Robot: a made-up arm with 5 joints.
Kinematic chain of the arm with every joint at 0, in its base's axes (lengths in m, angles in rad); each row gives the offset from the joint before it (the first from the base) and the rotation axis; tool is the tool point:
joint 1: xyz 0 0 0.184 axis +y
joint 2: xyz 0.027 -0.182 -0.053 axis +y
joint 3: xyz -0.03 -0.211 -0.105 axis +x
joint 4: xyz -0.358 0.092 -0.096 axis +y
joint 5: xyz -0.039 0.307 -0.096 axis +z
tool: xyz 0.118 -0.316 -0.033
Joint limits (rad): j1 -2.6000..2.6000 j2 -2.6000..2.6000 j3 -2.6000..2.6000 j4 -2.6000..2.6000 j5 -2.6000..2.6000
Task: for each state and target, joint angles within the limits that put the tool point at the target. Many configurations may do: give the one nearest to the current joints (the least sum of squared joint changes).
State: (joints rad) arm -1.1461 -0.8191 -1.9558 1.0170 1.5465
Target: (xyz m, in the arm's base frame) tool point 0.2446 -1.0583 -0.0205
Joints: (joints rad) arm -1.2172 -0.7478 -2.6000 0.6667 1.7191
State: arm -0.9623 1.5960 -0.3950 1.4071 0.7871
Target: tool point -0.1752 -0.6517 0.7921
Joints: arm -0.3198 2.3128 -1.2233 1.5211 0.7562
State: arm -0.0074 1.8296 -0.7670 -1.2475 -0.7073
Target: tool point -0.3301 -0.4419 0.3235
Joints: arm -0.2540 1.5621 -0.5490 -1.4152 -0.4931
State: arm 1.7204 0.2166 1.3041 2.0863 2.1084
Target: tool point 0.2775 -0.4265 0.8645
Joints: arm 1.2303 -0.1564 1.6266 2.4899 2.6000
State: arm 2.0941 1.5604 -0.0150 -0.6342 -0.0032
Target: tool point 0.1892 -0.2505 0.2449
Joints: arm 2.1203 1.6001 0.1254 -0.6624 0.2983
